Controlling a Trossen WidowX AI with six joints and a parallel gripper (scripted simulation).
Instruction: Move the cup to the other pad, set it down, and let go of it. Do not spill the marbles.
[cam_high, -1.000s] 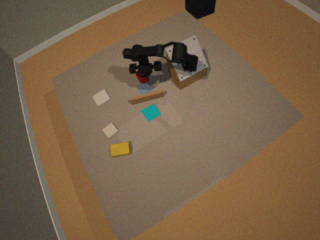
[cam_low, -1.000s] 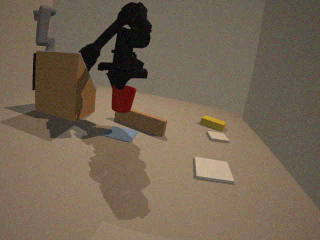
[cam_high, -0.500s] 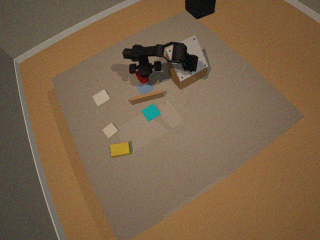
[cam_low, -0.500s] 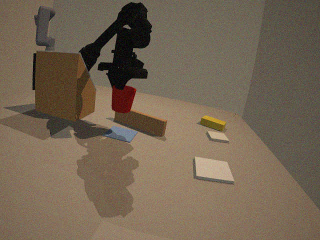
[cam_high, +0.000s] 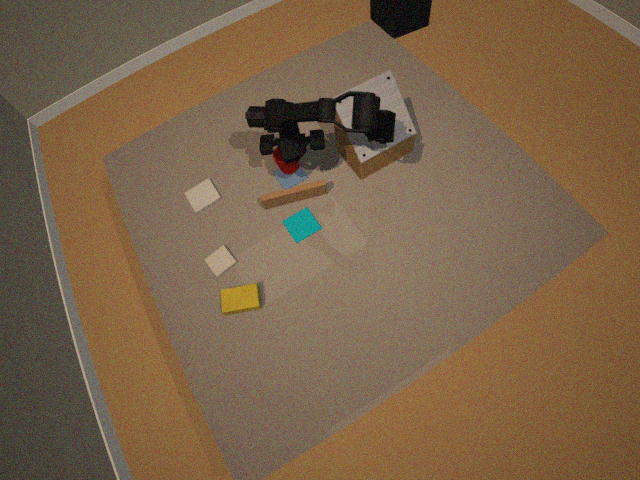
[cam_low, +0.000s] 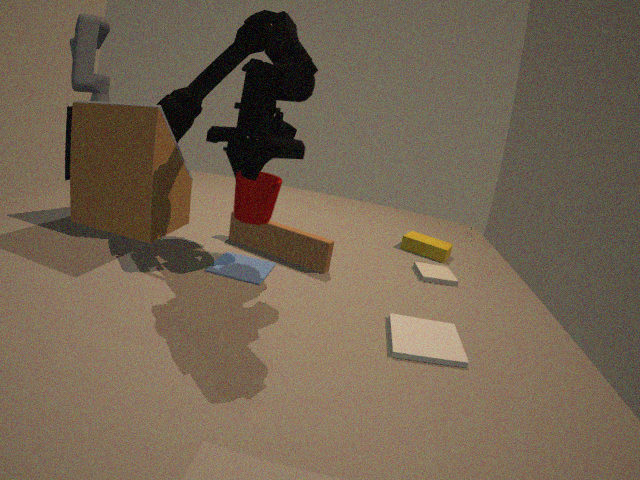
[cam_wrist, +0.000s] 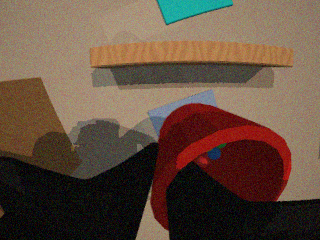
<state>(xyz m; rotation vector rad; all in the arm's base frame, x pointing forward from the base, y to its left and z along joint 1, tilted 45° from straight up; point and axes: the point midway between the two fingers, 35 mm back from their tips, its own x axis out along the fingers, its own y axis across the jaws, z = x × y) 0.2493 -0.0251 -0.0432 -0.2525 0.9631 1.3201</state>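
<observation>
The teal pad is 150 mm to the left of my gripper tip, 120 mm below it and 80 mm ahead of it. The rest, counted from my gripper tip: light blue pad 120 mm below, 40 mm to the right, 30 mm ahead; wooden bar 100 mm below, 60 mm to the left, 50 mm ahead; red cup 30 mm ahead, 20 mm to the right.
</observation>
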